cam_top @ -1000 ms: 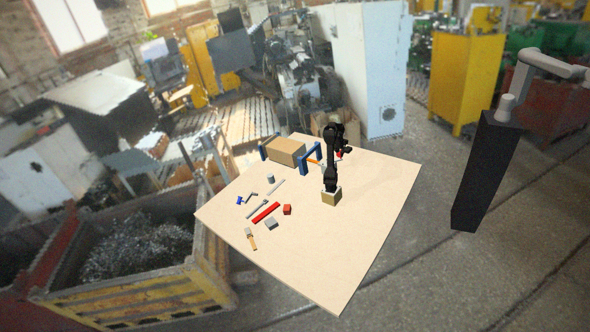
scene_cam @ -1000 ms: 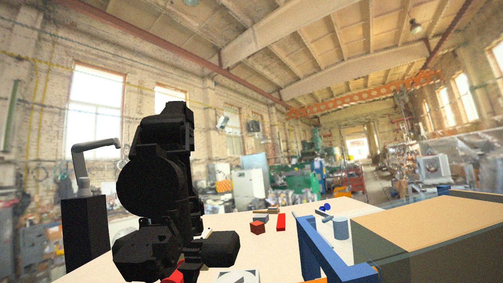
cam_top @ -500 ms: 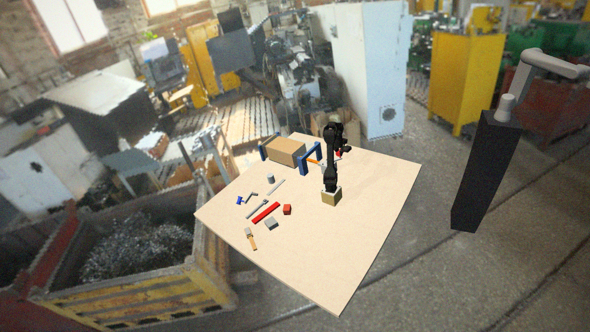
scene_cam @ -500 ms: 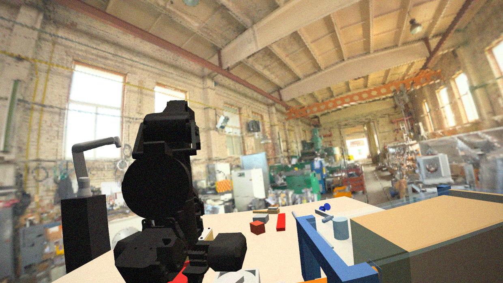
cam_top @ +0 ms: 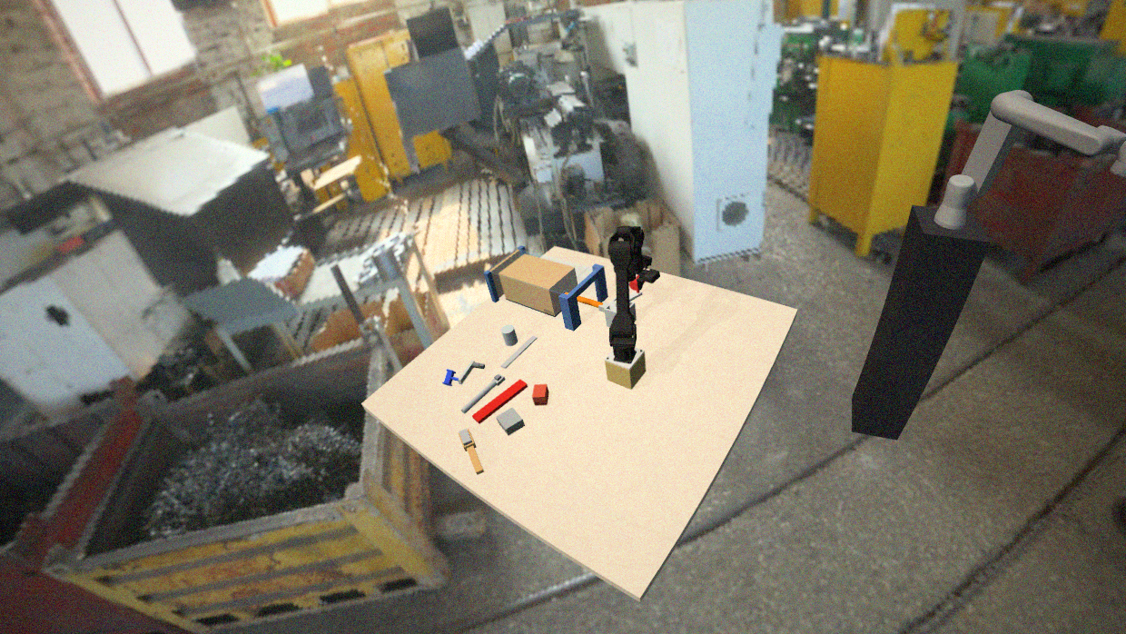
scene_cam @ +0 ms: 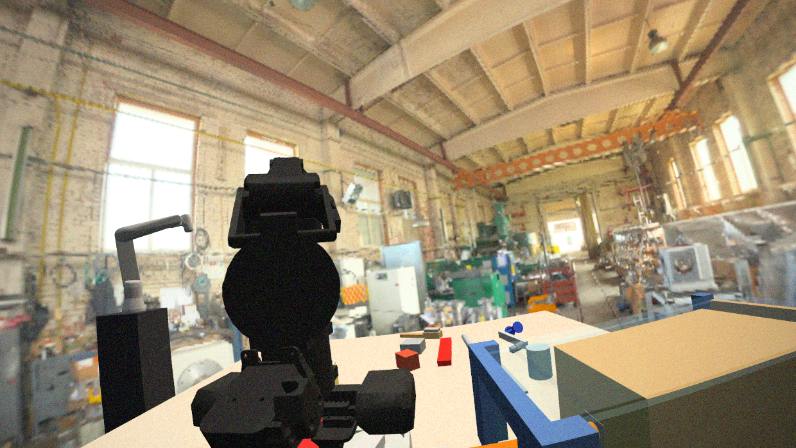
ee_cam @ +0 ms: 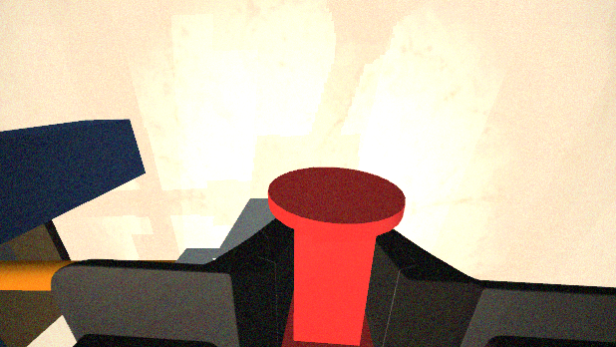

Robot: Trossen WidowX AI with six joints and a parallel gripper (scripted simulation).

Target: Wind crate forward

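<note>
The red-knobbed winch handle lies 30 mm to the left of my gripper tip, 20 mm ahead of it and 10 mm below it. From my gripper tip the other things lie so: red knob 20 mm above; then blue steel frame 210 mm ahead, 60 mm to the left, 10 mm below; then grey winch 80 mm to the left, 80 mm below, 30 mm ahead.
</note>
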